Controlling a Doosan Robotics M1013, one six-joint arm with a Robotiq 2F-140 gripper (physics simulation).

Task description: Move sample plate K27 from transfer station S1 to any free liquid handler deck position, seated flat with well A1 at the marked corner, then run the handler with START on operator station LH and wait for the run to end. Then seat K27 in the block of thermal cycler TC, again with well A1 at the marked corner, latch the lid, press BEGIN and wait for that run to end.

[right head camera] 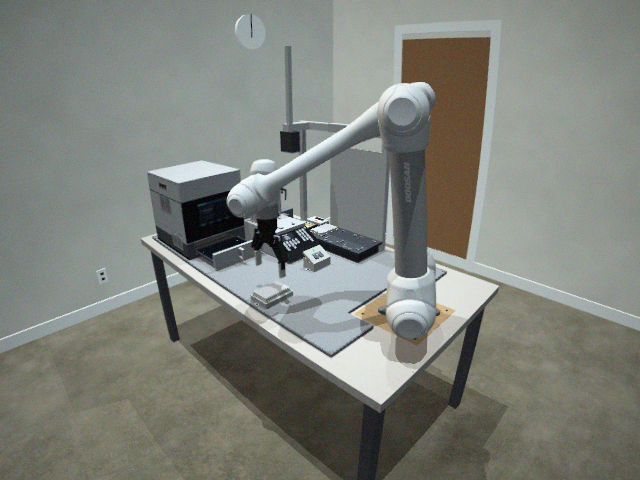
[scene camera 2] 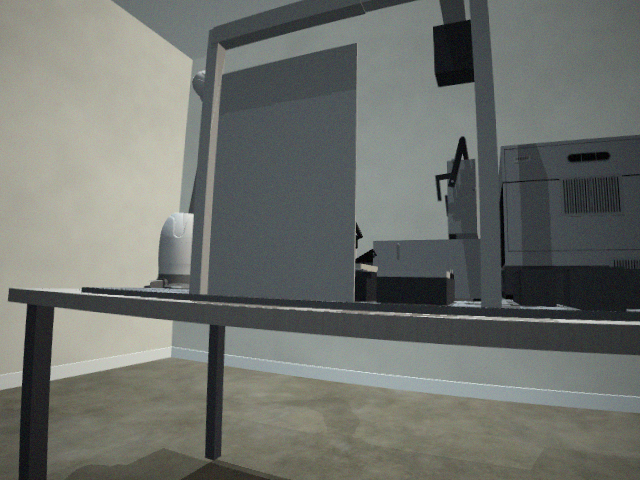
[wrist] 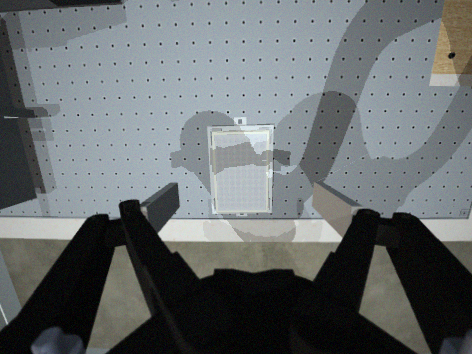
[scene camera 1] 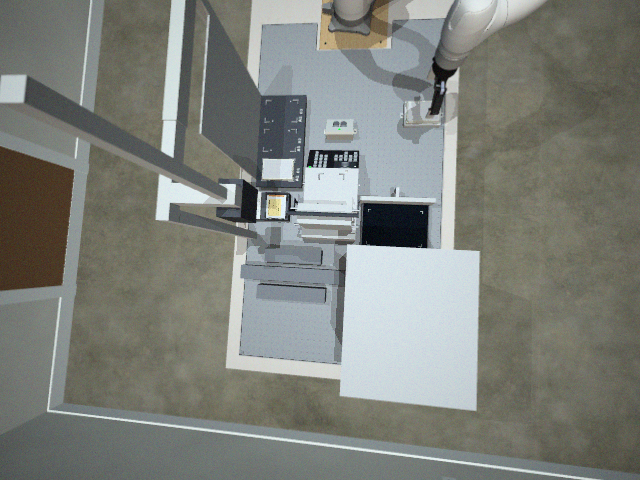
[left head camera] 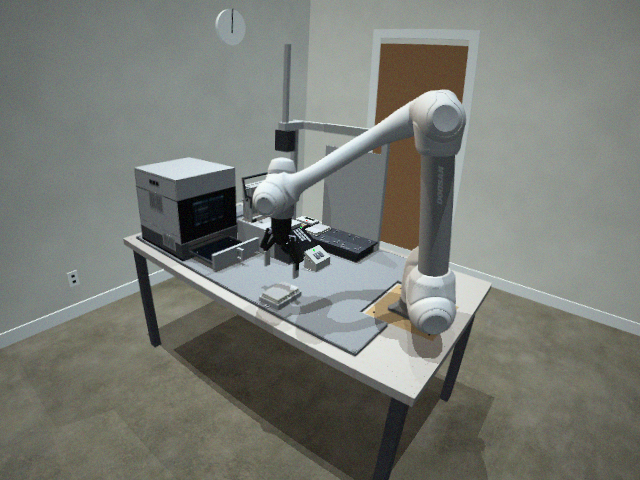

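Where they show: gripper, fingertip midpoint: [right head camera: 270, 270] [wrist: 245, 194] [scene camera 1: 429, 98] [left head camera: 281, 271]; arm's base, origin of the base link: [scene camera 1: 352, 14].
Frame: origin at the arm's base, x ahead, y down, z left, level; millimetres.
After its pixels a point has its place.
Observation:
A pale plate [left head camera: 279, 292] @[y -49, x 404, z 379 mm] [right head camera: 271, 292] @[y -50, x 393, z 378 mm] [scene camera 1: 419, 112] @[y -50, x 422, z 350 mm] [wrist: 242, 175] @[y -49, x 412, z 367 mm], its label unreadable, lies flat in the transfer station [wrist: 240, 121] @[y -17, x 425, z 287 mm] near the table's long edge. My gripper [left head camera: 281, 265] @[y -138, x 410, z 367 mm] [right head camera: 269, 265] @[y -138, x 410, z 367 mm] [wrist: 245, 194] @[y -138, x 410, z 367 mm] is open and empty, pointing down above the plate, one finger to each side in the wrist view. The dark handler deck [left head camera: 356, 249] @[y -69, x 450, z -142 mm] [scene camera 1: 283, 142] @[y -67, x 629, z -170 mm] has another white plate [scene camera 1: 278, 168] @[y -83, x 744, z -165 mm] at one end; its two other marked positions are bare. A small two-button station [left head camera: 316, 258] @[y -65, x 509, z 73 mm] [scene camera 1: 339, 128] @[y -83, x 545, z 50 mm] shows a green light. The thermal cycler [scene camera 1: 330, 186] @[y -146, x 797, z 66 mm] has its lid [scene camera 2: 461, 201] @[y -234, x 939, z 0 mm] raised.
A large boxy instrument [left head camera: 180, 201] @[y -309, x 967, z 504 mm] [scene camera 1: 410, 325] @[y -412, x 1194, z 379 mm] has its dark drawer [scene camera 1: 395, 224] @[y -43, x 881, z 337 mm] open. A grey upright panel [scene camera 1: 230, 93] @[y -359, x 601, z -282 mm] [scene camera 2: 284, 196] @[y -213, x 653, z -281 mm] and a gantry post [left head camera: 286, 82] @[y -835, x 954, z -101 mm] stand beside the deck. A yellow-labelled item [scene camera 1: 276, 206] @[y -64, x 895, z -147 mm] lies beside the cycler.

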